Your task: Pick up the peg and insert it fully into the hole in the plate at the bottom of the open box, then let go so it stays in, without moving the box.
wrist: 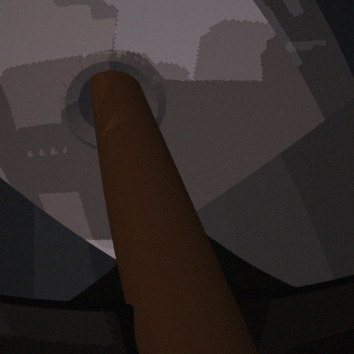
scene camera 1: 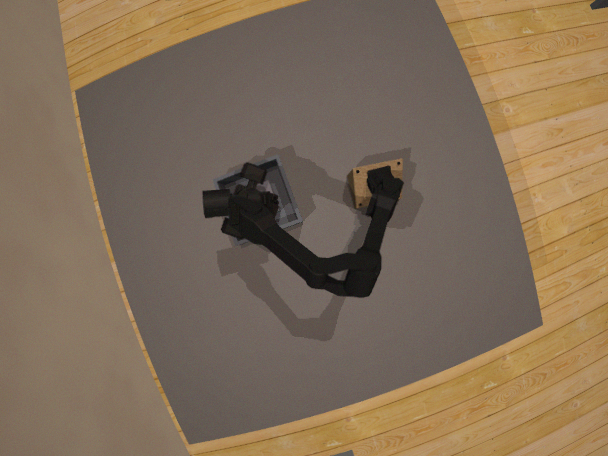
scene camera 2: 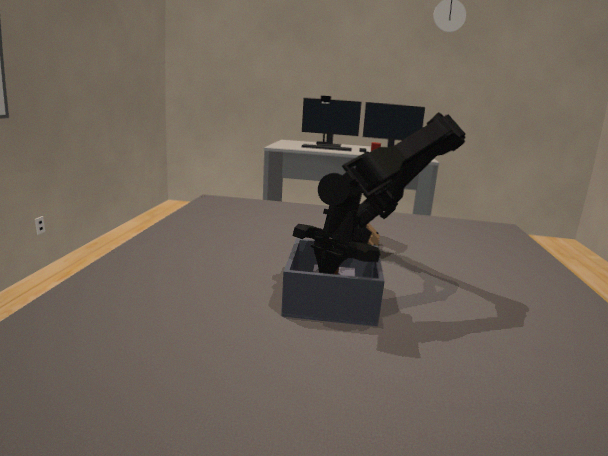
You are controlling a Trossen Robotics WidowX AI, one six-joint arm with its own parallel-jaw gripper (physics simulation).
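Places are measured from the arm's base along level axes (x right, y ahead, z up), in metres.
Pixels of known places: gripper, fingertip midpoint: (scene camera 2: 323,283); arm's base at its link origin: (scene camera 1: 379,177).
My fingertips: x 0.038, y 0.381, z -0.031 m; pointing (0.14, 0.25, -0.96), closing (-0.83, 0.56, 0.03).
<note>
For each thing: its top centre in the pictures, then the offset to it from my fingertips. "spot": a spot on its surface instead. Level surfaces: height alone.
- orange-brown peg at a spot on its surface: (wrist: 155,200) spot: dy -0.042, dx -0.023, dz +0.040 m
- round hole at a spot on its surface: (wrist: 86,100) spot: dy -0.052, dx -0.005, dz -0.010 m
- pale plate at its top centre: (wrist: 110,106) (scene camera 2: 333,273) (scene camera 1: 258,200) dy -0.048, dx -0.014, dz +0.002 m
- blue-grey box at its top centre: (wrist: 82,200) (scene camera 2: 335,257) (scene camera 1: 256,199) dy -0.048, dx -0.014, dz +0.039 m
- grey surface at its surface level: dz -0.059 m
My gripper (scene camera 2: 328,269) (wrist: 173,231) is shut on the orange-brown peg (wrist: 155,200) and reaches down inside the open box. The peg's far end lies over the round hole (wrist: 86,100) in the wrist view, with a dark crescent of the hole showing to its left. Whether the tip has entered the hole cannot be told. The pale plate (scene camera 2: 346,271) (wrist: 225,135) lies at the bottom of the blue-grey box (scene camera 1: 290,190) (scene camera 2: 332,297). The arm hides much of the box in scene camera 1, and the fingertips are hidden there.
The arm's base stands on a wooden block (scene camera 1: 362,187) to the right of the box in scene camera 1. The box walls stand close around the gripper. A desk (scene camera 2: 300,159) with two monitors stands behind the grey surface (scene camera 1: 400,350) (scene camera 2: 200,375).
</note>
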